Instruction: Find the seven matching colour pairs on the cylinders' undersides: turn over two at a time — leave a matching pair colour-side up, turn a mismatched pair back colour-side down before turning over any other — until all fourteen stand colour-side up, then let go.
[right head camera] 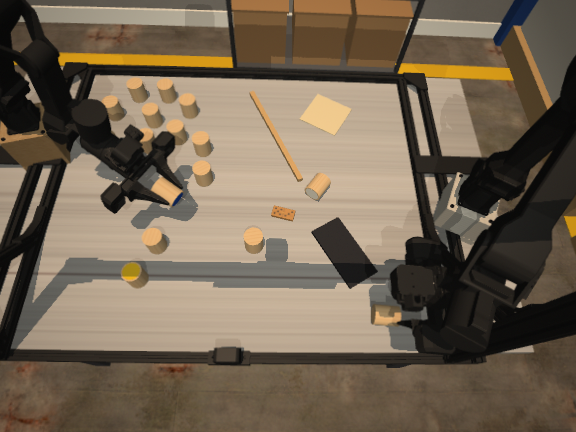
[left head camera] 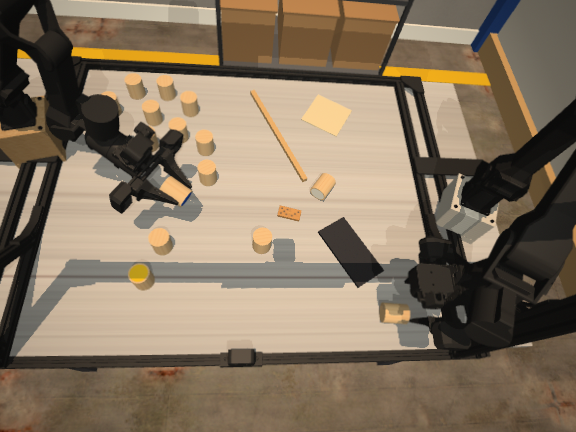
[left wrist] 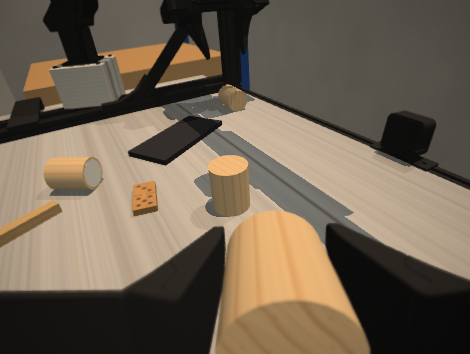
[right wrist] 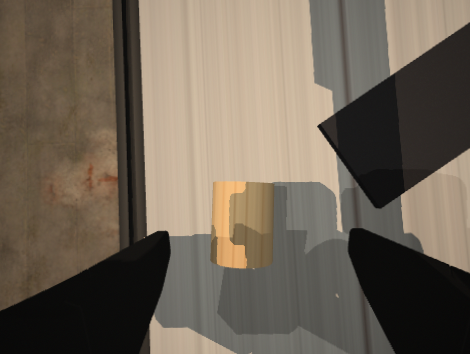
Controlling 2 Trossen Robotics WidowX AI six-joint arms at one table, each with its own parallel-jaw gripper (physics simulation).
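Pixels of known places: left gripper, fingertip midpoint: [right head camera: 175, 196] [left head camera: 185, 195] [left wrist: 274, 235]; right gripper, fingertip midpoint: [left head camera: 408, 301] [left wrist: 226, 56] [right wrist: 258, 240]; left arm's base, origin of the base link: [right head camera: 24, 121] [left head camera: 19, 116]; right arm's base, origin of the base link: [right head camera: 475, 198] [left head camera: 476, 199] [left wrist: 84, 61].
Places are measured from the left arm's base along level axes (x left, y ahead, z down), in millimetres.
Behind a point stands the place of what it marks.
My left gripper [left head camera: 182, 194] @[y 297, x -270, z -3 mm] [right head camera: 169, 194] @[y 297, x -270, z -3 mm] [left wrist: 274, 235] @[y 297, x -270, z -3 mm] is shut on a tilted cylinder [left head camera: 175, 190] @[y 282, x -262, z -16 mm] [right head camera: 166, 191] @[y 283, x -263, z -15 mm] [left wrist: 287, 280] @[y 274, x -245, z -22 mm], whose blue end faces down and away in the head views. A yellow-topped cylinder [left head camera: 139, 274] @[y 182, x -384, z 58 mm] [right head camera: 133, 272] @[y 186, x -384, z 58 mm] stands at the lower left. Plain-topped cylinders stand at the upper left, with another [left head camera: 160, 241] @[y 231, x -326, z 58 mm] [right head camera: 154, 240] @[y 233, x -325, z 58 mm] near the yellow one and one [left head camera: 262, 240] @[y 428, x -374, z 58 mm] [right head camera: 253, 239] @[y 430, x -373, z 58 mm] [left wrist: 229, 185] @[y 416, x -352, z 69 mm] at mid-table. A grey-ended cylinder [left head camera: 323, 187] @[y 599, x -279, z 69 mm] [right head camera: 318, 187] @[y 601, x -279, z 70 mm] [left wrist: 72, 173] @[y 586, x -261, z 78 mm] lies on its side. My right gripper [right wrist: 258, 240] @[y 651, x -580, z 11 mm] is open above a lying cylinder [left head camera: 394, 313] @[y 641, x -587, z 69 mm] [right head camera: 386, 315] @[y 644, x -588, z 68 mm] [left wrist: 233, 98] @[y 629, x -568, z 81 mm] [right wrist: 242, 225] @[y 650, x -585, z 68 mm], whose end colour is hidden.
A black slab [left head camera: 351, 252] @[y 616, x -434, z 100 mm] [right head camera: 344, 252] @[y 616, x -433, z 100 mm] [left wrist: 175, 140] @[y 603, x -414, z 100 mm] [right wrist: 400, 120] @[y 618, x -458, z 100 mm] lies right of centre. An orange domino [left head camera: 289, 213] @[y 511, x -309, z 100 mm] [right head camera: 283, 213] @[y 512, x -310, z 99 mm] [left wrist: 145, 198] @[y 504, x -304, z 99 mm], a wooden stick [left head camera: 278, 135] @[y 548, x -94, z 96 mm] [right head camera: 276, 135] @[y 551, x -94, z 96 mm] [left wrist: 30, 222] @[y 563, x -202, z 100 mm] and a yellow square [left head camera: 326, 115] @[y 696, x -51, z 105 mm] [right head camera: 325, 114] @[y 696, x -50, z 105 mm] lie around the middle and upper right.
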